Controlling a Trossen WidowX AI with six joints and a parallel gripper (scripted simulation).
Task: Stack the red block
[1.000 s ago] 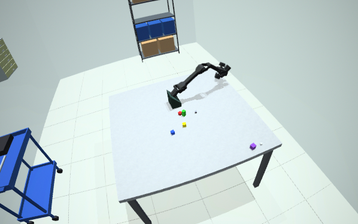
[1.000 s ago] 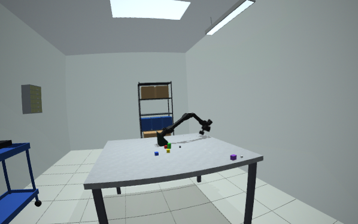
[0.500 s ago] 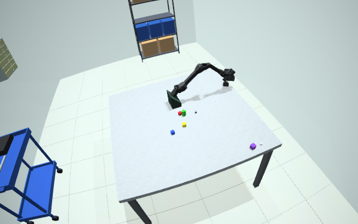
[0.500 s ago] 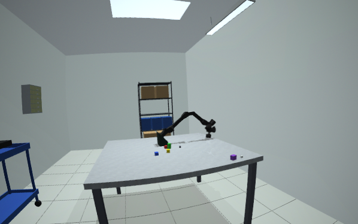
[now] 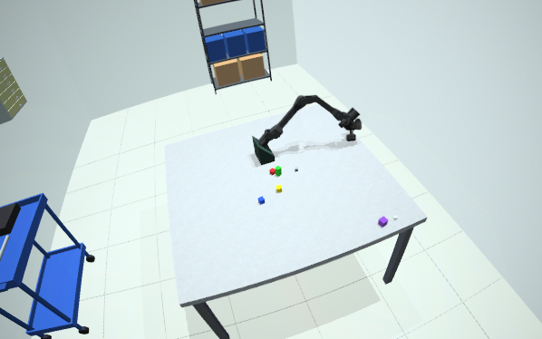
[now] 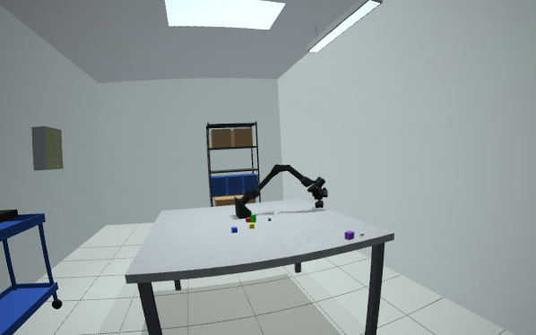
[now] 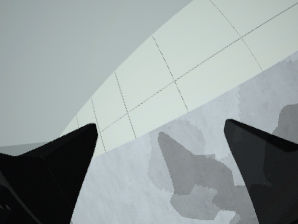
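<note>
Now: the red block 160 mm ahead of my gripper tip, 630 mm to the right of it and 20 mm below it. Also, from my gripper tip: small white object: 750 mm ahead, 150 mm to the right, 20 mm below; yellow block: 310 mm ahead, 640 mm to the right, 20 mm below; purple block: 750 mm ahead, 230 mm to the right, 10 mm below.
</note>
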